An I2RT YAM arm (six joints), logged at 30 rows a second.
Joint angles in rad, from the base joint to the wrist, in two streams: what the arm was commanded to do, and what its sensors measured. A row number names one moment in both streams.
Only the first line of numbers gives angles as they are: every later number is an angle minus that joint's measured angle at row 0.
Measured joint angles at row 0:
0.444, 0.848, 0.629, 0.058, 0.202, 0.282
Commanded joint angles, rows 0 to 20:
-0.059, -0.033, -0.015, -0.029, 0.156, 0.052
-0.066, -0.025, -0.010, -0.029, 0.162, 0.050
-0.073, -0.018, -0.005, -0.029, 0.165, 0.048
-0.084, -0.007, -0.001, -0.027, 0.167, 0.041
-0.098, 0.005, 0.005, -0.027, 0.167, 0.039
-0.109, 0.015, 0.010, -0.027, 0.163, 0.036
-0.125, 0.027, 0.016, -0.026, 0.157, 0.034
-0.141, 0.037, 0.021, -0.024, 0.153, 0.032
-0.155, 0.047, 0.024, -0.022, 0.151, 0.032
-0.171, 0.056, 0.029, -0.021, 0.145, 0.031
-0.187, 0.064, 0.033, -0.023, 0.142, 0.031
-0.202, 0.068, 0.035, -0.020, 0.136, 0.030
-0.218, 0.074, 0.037, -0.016, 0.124, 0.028
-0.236, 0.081, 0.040, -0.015, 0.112, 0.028
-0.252, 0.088, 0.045, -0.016, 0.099, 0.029
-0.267, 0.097, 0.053, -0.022, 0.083, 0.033
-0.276, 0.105, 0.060, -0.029, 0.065, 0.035
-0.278, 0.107, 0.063, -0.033, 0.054, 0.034
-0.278, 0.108, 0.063, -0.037, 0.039, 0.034
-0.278, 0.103, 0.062, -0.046, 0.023, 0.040
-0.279, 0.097, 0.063, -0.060, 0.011, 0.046
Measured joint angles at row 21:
-0.230, 0.100, 0.057, 0.020, -0.077, -0.037
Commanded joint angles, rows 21 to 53:
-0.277, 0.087, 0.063, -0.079, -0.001, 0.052
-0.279, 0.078, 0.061, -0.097, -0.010, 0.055
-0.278, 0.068, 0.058, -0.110, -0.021, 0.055
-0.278, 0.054, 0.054, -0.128, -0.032, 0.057
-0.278, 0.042, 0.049, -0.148, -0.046, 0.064
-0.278, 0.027, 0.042, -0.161, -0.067, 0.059
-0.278, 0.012, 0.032, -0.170, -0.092, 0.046
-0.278, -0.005, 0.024, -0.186, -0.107, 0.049
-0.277, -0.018, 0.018, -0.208, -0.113, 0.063
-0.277, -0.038, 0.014, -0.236, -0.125, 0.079
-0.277, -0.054, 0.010, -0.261, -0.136, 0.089
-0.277, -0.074, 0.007, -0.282, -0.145, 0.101
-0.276, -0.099, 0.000, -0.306, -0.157, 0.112
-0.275, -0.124, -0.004, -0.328, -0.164, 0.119
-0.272, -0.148, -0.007, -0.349, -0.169, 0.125
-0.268, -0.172, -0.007, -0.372, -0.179, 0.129
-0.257, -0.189, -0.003, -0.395, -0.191, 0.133
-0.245, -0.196, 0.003, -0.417, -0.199, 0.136
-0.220, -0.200, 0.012, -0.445, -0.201, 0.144
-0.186, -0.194, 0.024, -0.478, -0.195, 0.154
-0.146, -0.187, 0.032, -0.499, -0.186, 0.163
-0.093, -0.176, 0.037, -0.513, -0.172, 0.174
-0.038, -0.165, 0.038, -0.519, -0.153, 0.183
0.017, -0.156, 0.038, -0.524, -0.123, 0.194
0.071, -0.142, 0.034, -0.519, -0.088, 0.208
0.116, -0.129, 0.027, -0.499, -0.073, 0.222
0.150, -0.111, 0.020, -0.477, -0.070, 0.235
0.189, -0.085, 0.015, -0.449, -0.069, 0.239
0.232, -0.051, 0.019, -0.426, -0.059, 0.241
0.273, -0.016, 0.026, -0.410, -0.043, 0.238
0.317, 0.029, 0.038, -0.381, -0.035, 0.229
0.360, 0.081, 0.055, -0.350, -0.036, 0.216
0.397, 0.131, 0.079, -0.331, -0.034, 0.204
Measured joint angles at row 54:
0.325, 0.045, 0.037, -0.419, -0.071, 0.208
